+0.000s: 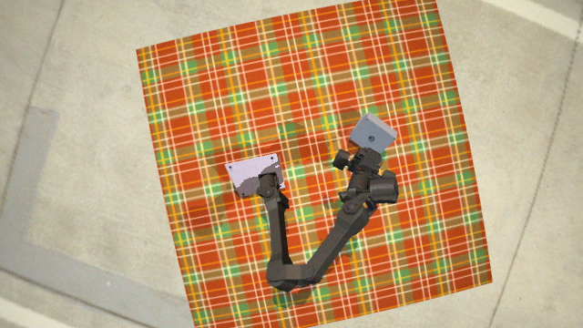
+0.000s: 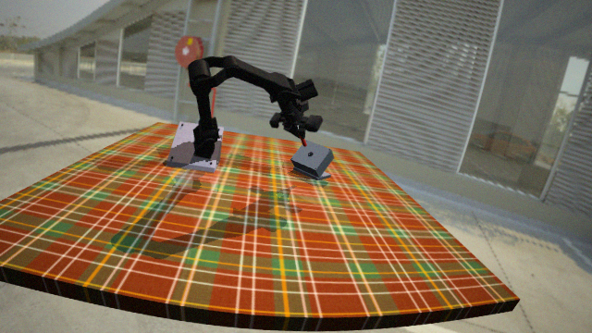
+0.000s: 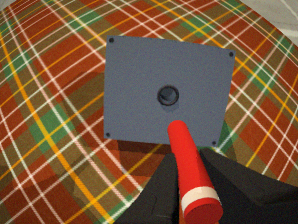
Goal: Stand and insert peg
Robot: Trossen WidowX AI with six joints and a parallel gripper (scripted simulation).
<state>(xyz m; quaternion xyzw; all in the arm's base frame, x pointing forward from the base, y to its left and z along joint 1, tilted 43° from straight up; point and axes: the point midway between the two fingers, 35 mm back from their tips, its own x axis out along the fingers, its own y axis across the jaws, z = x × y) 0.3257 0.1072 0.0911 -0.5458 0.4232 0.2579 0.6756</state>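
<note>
My gripper tip is 9 cm above the grey sloped panel, 7 cm to the right of it and 6 cm short of it. Round my gripper tip: red peg 1 cm to the right, 1 cm behind, 1 cm above.
</note>
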